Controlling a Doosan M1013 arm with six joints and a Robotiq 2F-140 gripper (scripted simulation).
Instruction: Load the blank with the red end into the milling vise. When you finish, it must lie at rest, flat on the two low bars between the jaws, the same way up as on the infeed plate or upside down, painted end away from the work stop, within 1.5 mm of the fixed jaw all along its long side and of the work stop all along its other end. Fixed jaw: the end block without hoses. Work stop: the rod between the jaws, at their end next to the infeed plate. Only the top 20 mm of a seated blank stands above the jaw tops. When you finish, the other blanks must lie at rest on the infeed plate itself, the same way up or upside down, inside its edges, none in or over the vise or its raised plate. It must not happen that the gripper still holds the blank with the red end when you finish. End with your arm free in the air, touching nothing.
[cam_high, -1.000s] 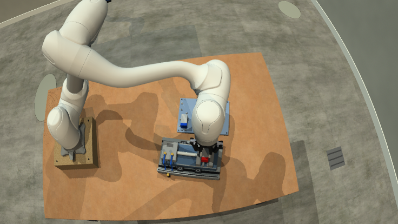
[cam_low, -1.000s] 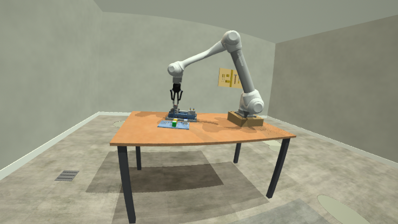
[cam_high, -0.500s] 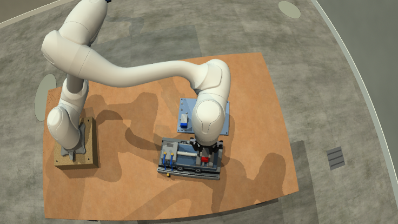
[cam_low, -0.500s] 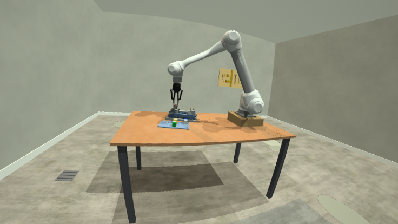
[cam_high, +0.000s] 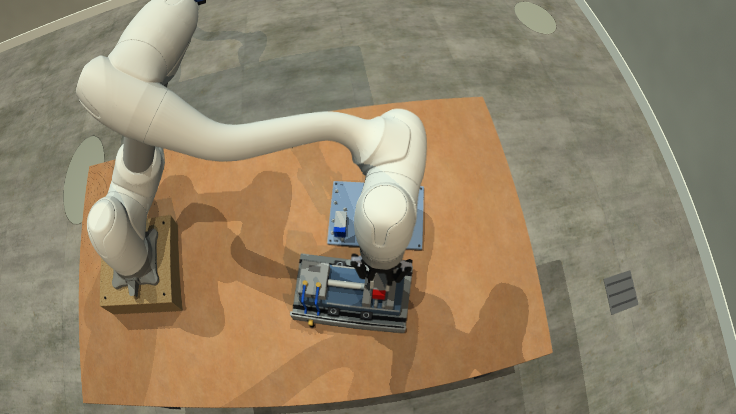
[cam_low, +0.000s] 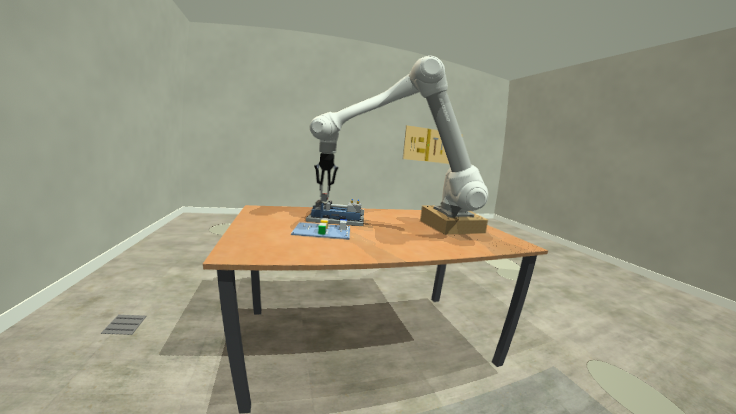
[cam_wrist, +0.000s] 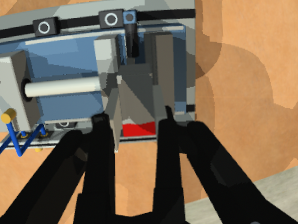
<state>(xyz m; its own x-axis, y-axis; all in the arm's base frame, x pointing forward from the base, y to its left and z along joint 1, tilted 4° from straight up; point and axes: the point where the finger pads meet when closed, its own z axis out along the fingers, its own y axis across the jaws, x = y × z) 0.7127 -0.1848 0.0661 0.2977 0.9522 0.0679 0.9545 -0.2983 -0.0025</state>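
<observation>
Now: the red-ended blank 30 mm below my hand. The rest, counted from my hand: fixed jaw: 70 mm below, 30 mm ahead; then work stop rod: 60 mm below, 50 mm to the left, 10 mm ahead; then moving jaw: 70 mm below, 30 mm behind, 10 mm to the left.
</observation>
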